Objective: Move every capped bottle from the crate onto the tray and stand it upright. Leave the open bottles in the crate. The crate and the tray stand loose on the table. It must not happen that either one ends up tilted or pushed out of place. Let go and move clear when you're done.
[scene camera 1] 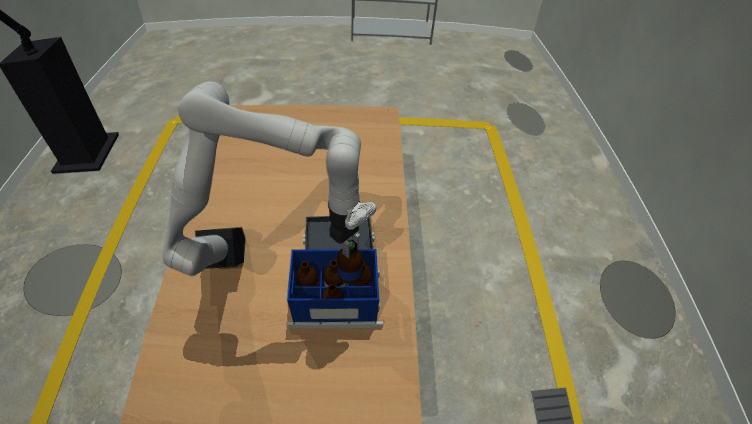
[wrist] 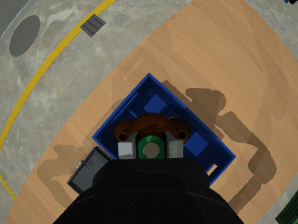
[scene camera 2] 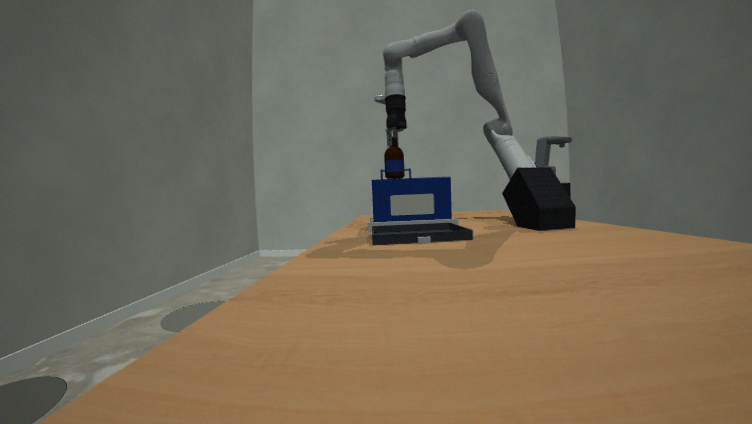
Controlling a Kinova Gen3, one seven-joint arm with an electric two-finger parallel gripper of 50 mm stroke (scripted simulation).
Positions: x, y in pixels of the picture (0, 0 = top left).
A dark grey tray shows in scene camera 1, in the wrist view and in scene camera 2 [439, 232]. A crate shows in scene camera 1 [361, 303], in the wrist view [150, 95] and in scene camera 2 [408, 199]. The same spot on the dark grey tray: [wrist: 81, 180] is [scene camera 1: 361, 227].
